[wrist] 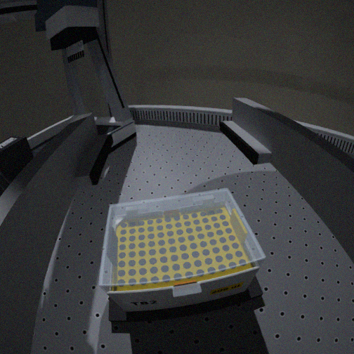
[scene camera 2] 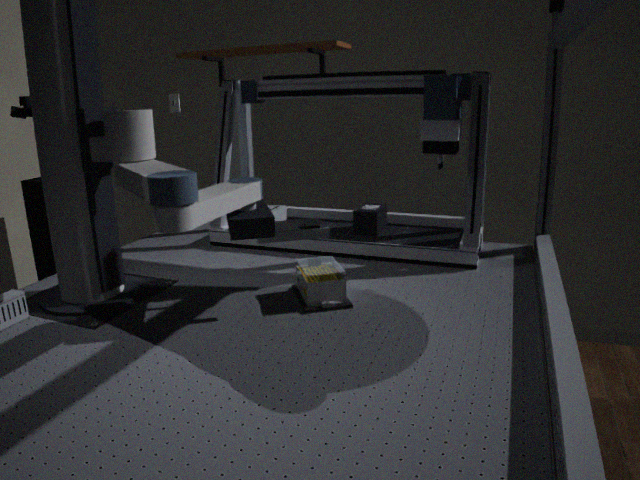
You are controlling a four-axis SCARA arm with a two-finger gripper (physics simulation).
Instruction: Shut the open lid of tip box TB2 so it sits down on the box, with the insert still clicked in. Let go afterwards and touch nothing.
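Frame: origin at the arm's base, x ahead, y up, z right, level; metres.
Seen in the pictures: gripper, fingertip midpoint: (scene camera 2: 324, 227); arm's base at its link origin: (scene camera 2: 94, 299).
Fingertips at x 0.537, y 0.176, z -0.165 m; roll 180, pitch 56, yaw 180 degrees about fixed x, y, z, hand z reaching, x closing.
Pixels of each thing's top centre, then the offset from my fingertips to it. "spot": a spot on its surface instead. Level surfaces: height alone.
- Tip box TB2 at its top centre: (scene camera 2: 319, 265) dx -0.010, dy -0.086, dz +0.006 m
- yellow insert at its top centre: (scene camera 2: 320, 266) dx -0.010, dy -0.089, dz +0.006 m
- gantry frame at a spot on its surface: (scene camera 2: 476, 155) spot: dx +0.293, dy +0.123, dz -0.354 m
- dark block at a spot on its surface: (scene camera 2: 368, 222) spot: dx +0.003, dy -0.074, dz -0.350 m
- perforated table at its surface level: dy -0.163 m
Tip box TB2 (scene camera 2: 326, 294) (wrist: 162, 300) stands upright on a dark base. Its clear lid (scene camera 2: 316, 261) (wrist: 172, 200) lies over the top, with the front tab down at the box's front wall. The yellow insert (scene camera 2: 320, 273) (wrist: 176, 245) shows through the lid and looks level inside the box; whether it is clicked in cannot be told. My gripper (scene camera 2: 316, 227) (wrist: 165, 117) is shut with nothing held, its pads a gap apart. It is above and clear of the box, which shows below the fingers in the wrist view.
A gantry frame (scene camera 2: 476, 155) stands behind the box, with a dark block (scene camera 2: 368, 222) on its deck. The arm's column (scene camera 2: 72, 155) stands at the left. A raised rail (scene camera 2: 563, 361) runs along the right side of the perforated table (scene camera 2: 361, 428).
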